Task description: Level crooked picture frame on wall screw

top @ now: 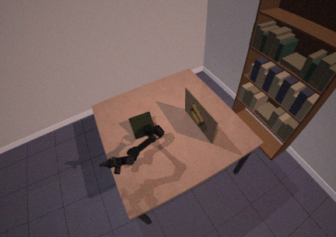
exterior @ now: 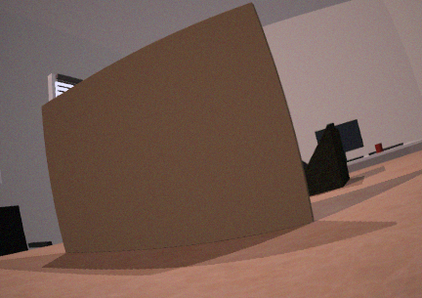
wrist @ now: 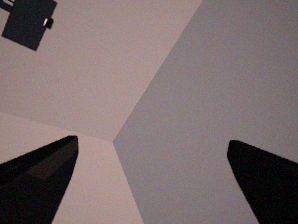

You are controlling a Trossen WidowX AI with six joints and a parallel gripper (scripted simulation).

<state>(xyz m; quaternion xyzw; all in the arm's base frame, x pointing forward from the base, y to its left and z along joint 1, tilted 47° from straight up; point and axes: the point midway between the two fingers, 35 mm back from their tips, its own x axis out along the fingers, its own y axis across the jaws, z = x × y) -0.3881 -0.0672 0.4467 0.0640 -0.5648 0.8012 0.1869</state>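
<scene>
Now: the picture frame 85 cm ahead of my gripper tip, 25 cm to the left of it and 17 cm below it. From my gripper tip the other things lie so: wall panel 86 cm ahead, 25 cm to the left, 17 cm below.
</scene>
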